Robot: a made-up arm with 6 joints. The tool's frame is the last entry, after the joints. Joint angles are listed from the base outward.
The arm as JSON. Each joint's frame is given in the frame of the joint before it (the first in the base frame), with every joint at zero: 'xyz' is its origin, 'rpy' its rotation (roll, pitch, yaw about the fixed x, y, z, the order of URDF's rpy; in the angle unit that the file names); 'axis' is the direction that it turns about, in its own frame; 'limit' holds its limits. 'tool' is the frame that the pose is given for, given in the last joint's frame.
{
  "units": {
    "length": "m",
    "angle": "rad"
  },
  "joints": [
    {
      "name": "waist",
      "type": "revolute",
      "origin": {
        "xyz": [
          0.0,
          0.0,
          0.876
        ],
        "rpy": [
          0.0,
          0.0,
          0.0
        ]
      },
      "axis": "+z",
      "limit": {
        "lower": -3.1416,
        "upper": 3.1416
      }
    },
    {
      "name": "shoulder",
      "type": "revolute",
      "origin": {
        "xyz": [
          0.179,
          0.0,
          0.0
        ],
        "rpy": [
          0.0,
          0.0,
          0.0
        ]
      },
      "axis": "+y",
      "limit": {
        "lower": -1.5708,
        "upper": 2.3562
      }
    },
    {
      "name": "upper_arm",
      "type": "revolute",
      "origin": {
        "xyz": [
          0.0,
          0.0,
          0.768
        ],
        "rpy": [
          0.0,
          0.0,
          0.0
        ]
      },
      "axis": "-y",
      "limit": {
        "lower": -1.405,
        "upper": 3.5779
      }
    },
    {
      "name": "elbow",
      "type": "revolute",
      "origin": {
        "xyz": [
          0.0,
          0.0,
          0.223
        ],
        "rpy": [
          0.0,
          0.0,
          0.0
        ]
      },
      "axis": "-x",
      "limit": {
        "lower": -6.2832,
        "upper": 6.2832
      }
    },
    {
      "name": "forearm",
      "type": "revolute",
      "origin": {
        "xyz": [
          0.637,
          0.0,
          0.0
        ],
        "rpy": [
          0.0,
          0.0,
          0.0
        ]
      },
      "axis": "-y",
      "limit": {
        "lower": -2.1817,
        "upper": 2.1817
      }
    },
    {
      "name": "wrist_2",
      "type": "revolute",
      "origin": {
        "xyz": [
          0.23,
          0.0,
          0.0
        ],
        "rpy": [
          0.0,
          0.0,
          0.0
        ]
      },
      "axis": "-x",
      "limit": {
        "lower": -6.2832,
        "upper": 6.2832
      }
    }
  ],
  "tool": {
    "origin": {
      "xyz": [
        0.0,
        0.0,
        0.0
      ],
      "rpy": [
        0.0,
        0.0,
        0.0
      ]
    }
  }
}
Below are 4 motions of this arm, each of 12 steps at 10 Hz.
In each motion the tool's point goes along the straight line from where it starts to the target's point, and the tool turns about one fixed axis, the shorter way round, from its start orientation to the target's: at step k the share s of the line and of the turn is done. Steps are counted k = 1, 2, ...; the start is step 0. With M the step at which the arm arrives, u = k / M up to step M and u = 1 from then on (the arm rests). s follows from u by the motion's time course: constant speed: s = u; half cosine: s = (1 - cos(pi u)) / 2; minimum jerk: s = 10 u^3 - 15 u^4 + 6 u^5.
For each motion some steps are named. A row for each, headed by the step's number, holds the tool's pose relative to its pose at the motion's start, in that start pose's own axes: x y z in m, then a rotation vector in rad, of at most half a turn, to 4 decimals.
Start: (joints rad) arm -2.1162 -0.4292 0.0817 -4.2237 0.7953 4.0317
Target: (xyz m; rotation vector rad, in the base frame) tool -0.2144 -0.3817 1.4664 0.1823 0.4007 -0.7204
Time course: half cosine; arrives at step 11
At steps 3, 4, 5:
3: -0.0258 -0.0113 -0.1069 -0.0172 0.0804 0.1202
4: -0.0437 -0.0192 -0.1810 -0.0291 0.1361 0.2035
5: -0.0641 -0.0282 -0.2656 -0.0427 0.1997 0.2986

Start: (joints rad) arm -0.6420 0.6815 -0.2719 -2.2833 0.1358 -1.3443
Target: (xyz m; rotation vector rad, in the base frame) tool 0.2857 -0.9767 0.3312 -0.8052 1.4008 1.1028
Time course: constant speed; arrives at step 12
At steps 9, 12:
9: 0.2080 0.6276 0.2802 0.5367 -0.4103 0.3711
12: 0.2773 0.8368 0.3736 0.7156 -0.5470 0.4947

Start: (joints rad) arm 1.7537 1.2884 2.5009 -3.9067 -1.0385 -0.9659
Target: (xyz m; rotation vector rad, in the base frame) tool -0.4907 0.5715 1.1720 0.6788 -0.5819 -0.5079
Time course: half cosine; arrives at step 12
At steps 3, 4, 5, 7, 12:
3: -0.1104 -0.0800 0.0000 0.0089 0.0235 -0.0682
4: -0.1884 -0.1366 0.0000 0.0152 0.0400 -0.1165
5: -0.2793 -0.2025 -0.0001 0.0225 0.0593 -0.1727
7: -0.4744 -0.3440 -0.0001 0.0382 0.1008 -0.2933
12: -0.7537 -0.5465 -0.0002 0.0608 0.1601 -0.4660

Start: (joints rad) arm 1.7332 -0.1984 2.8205 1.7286 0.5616 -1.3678
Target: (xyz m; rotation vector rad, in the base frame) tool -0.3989 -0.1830 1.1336 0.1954 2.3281 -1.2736
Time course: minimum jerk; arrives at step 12
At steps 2, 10, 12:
2: -0.0178 0.0188 0.0165 0.0455 -0.0068 0.0467
10: -0.4833 0.5096 0.4487 1.2369 -0.1849 1.2697
12: -0.5011 0.5283 0.4652 1.2824 -0.1917 1.3165

